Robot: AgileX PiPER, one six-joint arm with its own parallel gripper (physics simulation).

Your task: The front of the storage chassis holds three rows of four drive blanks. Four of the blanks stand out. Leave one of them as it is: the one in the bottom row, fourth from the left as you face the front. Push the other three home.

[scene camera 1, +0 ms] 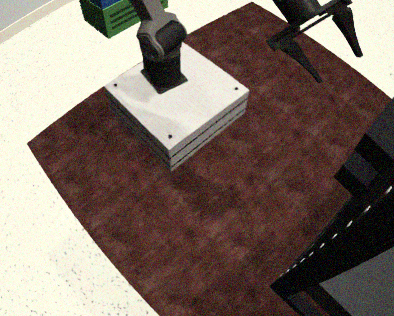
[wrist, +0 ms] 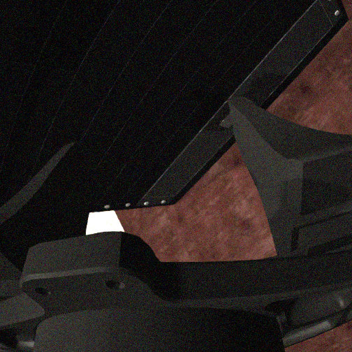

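The storage chassis (scene camera 1: 345, 257) (wrist: 150, 45) is a large black body at the right of the scene view, cut off by the frame. In the wrist view its dark surface fills the upper left, with faint parallel lines, a lighter grey edge strip and a few bright studs along its lower edge. The drive blanks cannot be told apart in either view, nor which ones stand out. My gripper (scene camera 1: 340, 68) (wrist: 154, 137) is open, its two fingers wide apart. It is at the upper right of the scene view, over the mat and apart from the visible part of the chassis. The dark chassis surface shows beyond the fingers in the wrist view.
The arm's base (scene camera 1: 162, 72) stands on a pale layered block (scene camera 1: 195, 110) on the dark red mat (scene camera 1: 225, 200) (wrist: 215, 225). A green slotted crate (scene camera 1: 117, 21) with something blue in it is at the top left. Pale speckled floor (scene camera 1: 40, 240) surrounds the mat.
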